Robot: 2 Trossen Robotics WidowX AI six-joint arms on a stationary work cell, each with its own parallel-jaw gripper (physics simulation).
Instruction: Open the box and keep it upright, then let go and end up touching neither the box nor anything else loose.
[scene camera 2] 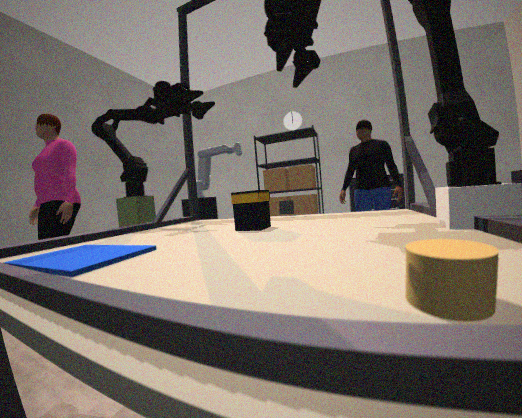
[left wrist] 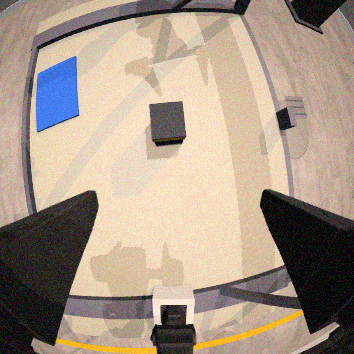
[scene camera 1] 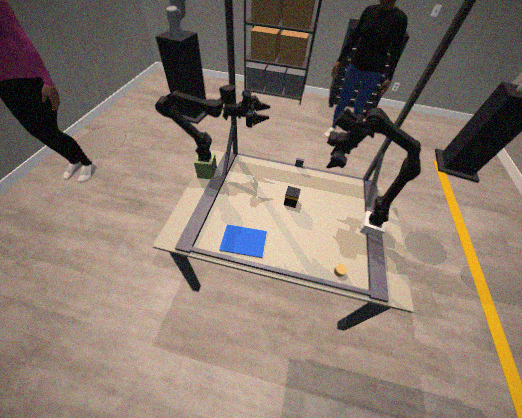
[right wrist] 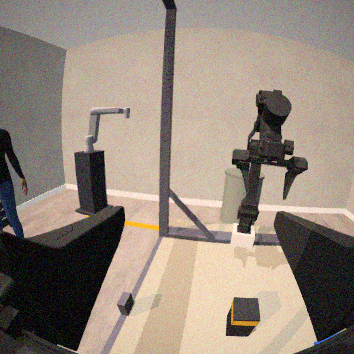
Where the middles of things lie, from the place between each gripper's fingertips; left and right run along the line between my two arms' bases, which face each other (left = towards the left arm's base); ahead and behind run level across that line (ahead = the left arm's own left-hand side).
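Scene:
There's a flat blue square (scene camera 2: pixel 71 262) that sits well below my right hand, well ahead of it and slightly to the left of it. The black box (scene camera 2: pixel 255 216) is 110 mm ahead of that same right hand, 210 mm to the left of it and 390 mm below it.
From my left hand, the flat blue square is far to the right, far ahead and far below, while the black box is 300 mm below that hand, 120 mm to the right of it and 10 mm ahead of it.

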